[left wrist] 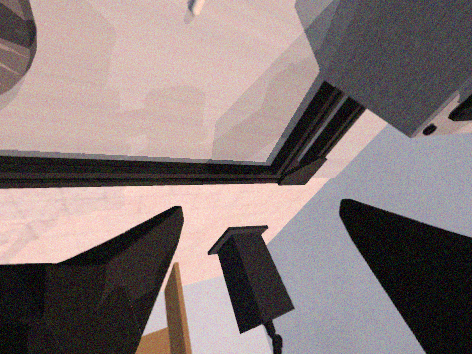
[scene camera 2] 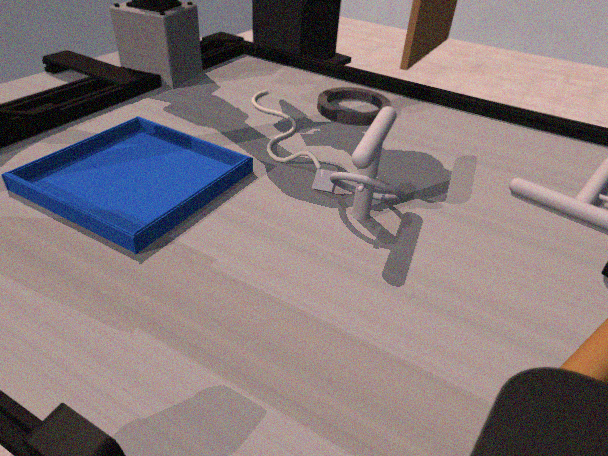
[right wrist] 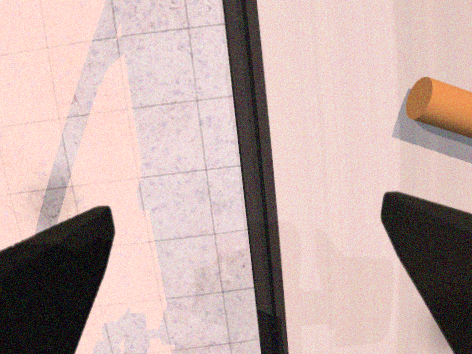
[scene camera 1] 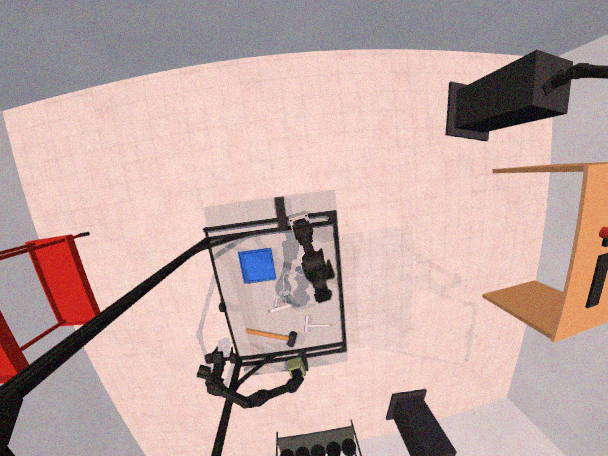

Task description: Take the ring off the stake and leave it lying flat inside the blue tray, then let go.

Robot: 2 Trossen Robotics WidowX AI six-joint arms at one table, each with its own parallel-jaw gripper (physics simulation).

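Places are measured from the left arm's base along level axes (x right, y back, z down), in millimetres.
Where they show: left gripper, fingertip midpoint: [left wrist: 259, 209] [scene camera 2: 276, 0] [scene camera 1: 325, 254]; right gripper, fingertip midpoint: [right wrist: 249, 212] [scene camera 1: 224, 346]; left arm's base at its link origin: [scene camera 2: 154, 5] [scene camera 1: 300, 225]; right arm's base at its link origin: [scene camera 1: 296, 372].
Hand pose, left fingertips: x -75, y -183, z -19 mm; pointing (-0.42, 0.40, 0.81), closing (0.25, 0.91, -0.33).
Each offset is from my left fingertips to the top centre of the thing. "spot": to the spot under its first point.
A white T-topped stake @[dx +336, dy -250, dz +26 mm] [scene camera 2: 364, 202] [scene camera 1: 279, 309] stands on the table. A thin white ring @[spot: dx +362, dy -230, dz +76 mm] [scene camera 2: 345, 175] hangs around its post, below the crossbar. The blue tray @[dx +390, dy +13, dz +109 mm] [scene camera 2: 135, 242] [scene camera 1: 241, 267] lies to the left of the stake in scene camera 2; neither scene camera shows anything in it. My left gripper [scene camera 1: 329, 271] [left wrist: 259, 209] is open and empty, near the table's right edge in scene camera 1, away from the ring. My right gripper [scene camera 1: 221, 354] [right wrist: 249, 212] is open and empty above the table's lower left edge in scene camera 1. Neither gripper touches ring or tray.
A thick brown ring @[spot: dx +107, dy -134, dz +117 mm] [scene camera 2: 327, 107] lies behind the stake. A pale cord @[spot: dx +179, dy -106, dz +126 mm] [scene camera 2: 294, 127] runs to a small white square @[spot: dx +318, dy -194, dz +118 mm] [scene camera 2: 322, 181] beside the ring. A hammer @[dx +480, dy -469, dz +82 mm] [scene camera 1: 270, 334] [right wrist: 447, 104] and a white T-shaped piece @[dx +167, dy -498, dz +112 mm] [scene camera 1: 318, 325] [scene camera 2: 555, 198] lie on the table. A black frame [scene camera 1: 342, 300] borders it.
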